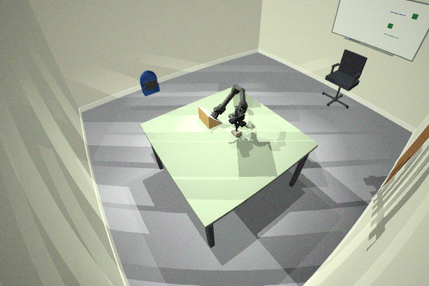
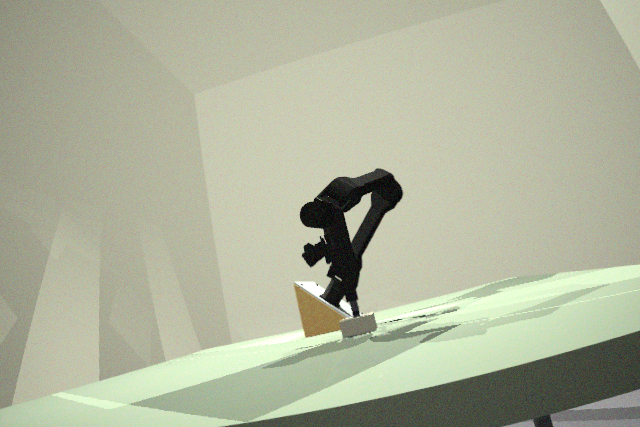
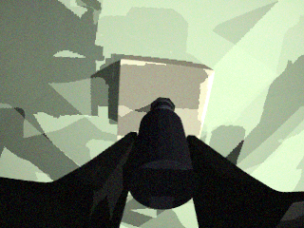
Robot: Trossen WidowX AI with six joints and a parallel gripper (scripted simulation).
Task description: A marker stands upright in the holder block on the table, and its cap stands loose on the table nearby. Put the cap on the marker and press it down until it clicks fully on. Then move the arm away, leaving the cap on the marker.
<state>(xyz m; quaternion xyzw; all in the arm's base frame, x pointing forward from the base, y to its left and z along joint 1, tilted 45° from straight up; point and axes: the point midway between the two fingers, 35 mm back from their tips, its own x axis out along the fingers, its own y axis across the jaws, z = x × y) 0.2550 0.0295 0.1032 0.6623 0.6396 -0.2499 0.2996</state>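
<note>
Right now my gripper tip is 10 mm below the black cap. Also, from my gripper tip: pale holder block 70 mm below.
</note>
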